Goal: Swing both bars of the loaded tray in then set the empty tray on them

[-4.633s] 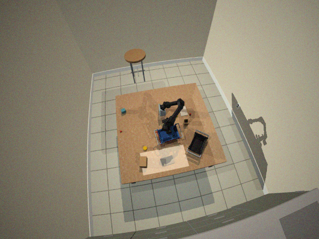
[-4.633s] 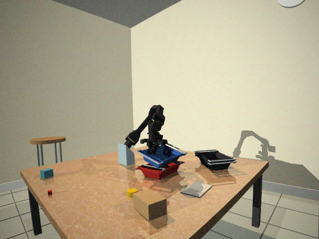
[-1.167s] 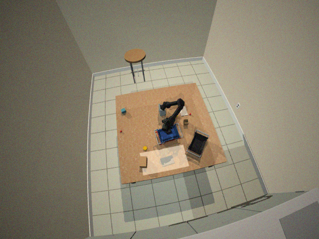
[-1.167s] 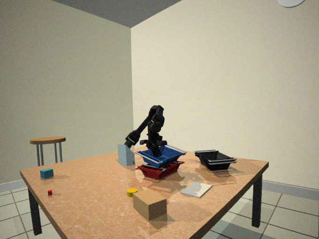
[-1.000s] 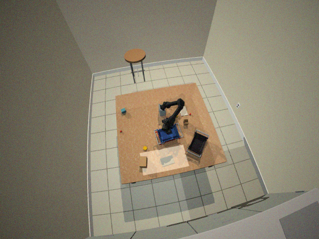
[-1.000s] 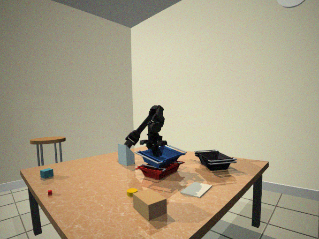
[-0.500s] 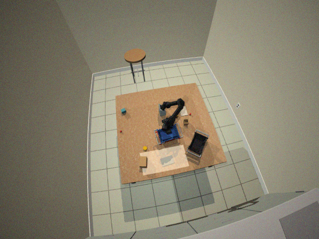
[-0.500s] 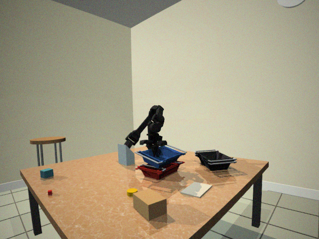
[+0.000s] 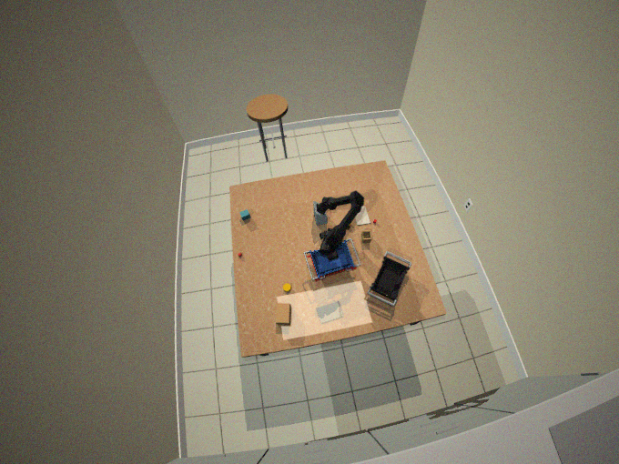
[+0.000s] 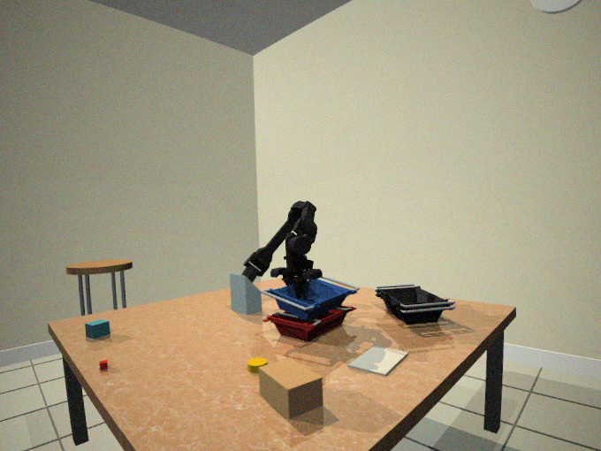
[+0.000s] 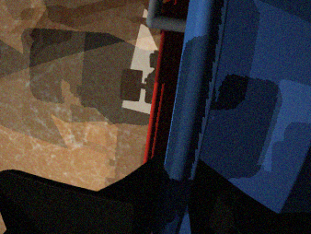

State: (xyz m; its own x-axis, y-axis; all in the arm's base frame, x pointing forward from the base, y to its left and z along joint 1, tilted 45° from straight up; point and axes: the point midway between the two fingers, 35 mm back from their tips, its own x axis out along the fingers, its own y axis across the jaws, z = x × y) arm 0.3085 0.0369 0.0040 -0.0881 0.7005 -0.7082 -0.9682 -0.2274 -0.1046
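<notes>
Right now the blue tray is 70 mm ahead of my gripper tip, 20 mm to the left of it and 20 mm above it. The rest, counted from my gripper tip: teal block 370 mm behind, 580 mm to the right, 80 mm below; small red cube 60 mm behind, 600 mm to the right, 90 mm below; tan box 370 mm ahead, 300 mm to the right, 70 mm below.
</notes>
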